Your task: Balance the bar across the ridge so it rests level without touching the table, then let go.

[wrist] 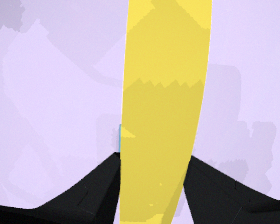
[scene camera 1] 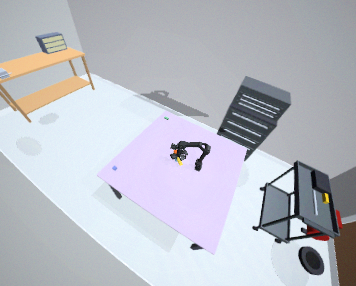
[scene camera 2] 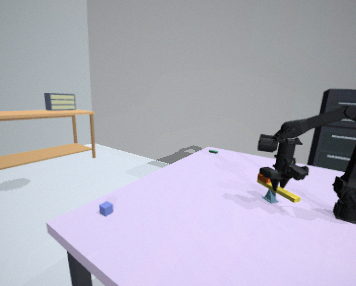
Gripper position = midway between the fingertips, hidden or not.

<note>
In view: the gripper [scene camera 2: 278,190] and a bar [wrist: 166,56].
The gripper is seen too in the wrist view [wrist: 152,161].
</note>
